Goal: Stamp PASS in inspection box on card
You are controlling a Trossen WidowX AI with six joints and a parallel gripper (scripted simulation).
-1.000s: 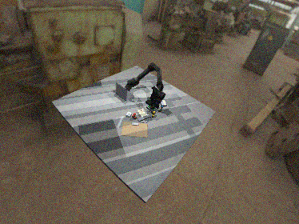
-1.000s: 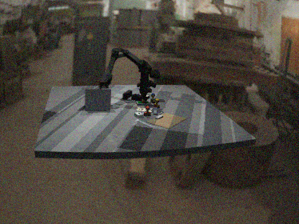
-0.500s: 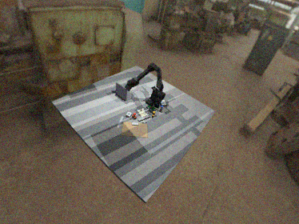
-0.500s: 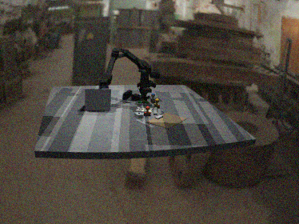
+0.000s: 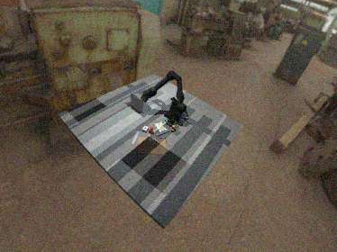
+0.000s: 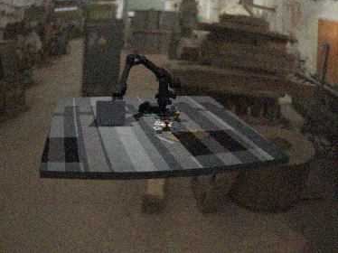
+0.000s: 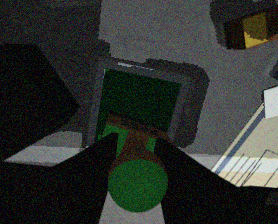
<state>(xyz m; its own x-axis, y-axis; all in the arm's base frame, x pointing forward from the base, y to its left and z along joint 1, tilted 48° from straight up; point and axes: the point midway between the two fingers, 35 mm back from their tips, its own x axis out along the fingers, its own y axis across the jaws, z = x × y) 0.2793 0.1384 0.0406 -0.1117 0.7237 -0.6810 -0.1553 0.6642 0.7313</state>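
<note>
Right now the green ink pad is 3 cm below my gripper tip. From my gripper tip the other things lie so: dark block: 2 cm behind, 10 cm to the left, 2 cm below; then pass stamp: right at my gripper tip; then yellow-knobbed stamp: 9 cm ahead, 6 cm to the right, 2 cm below.
</note>
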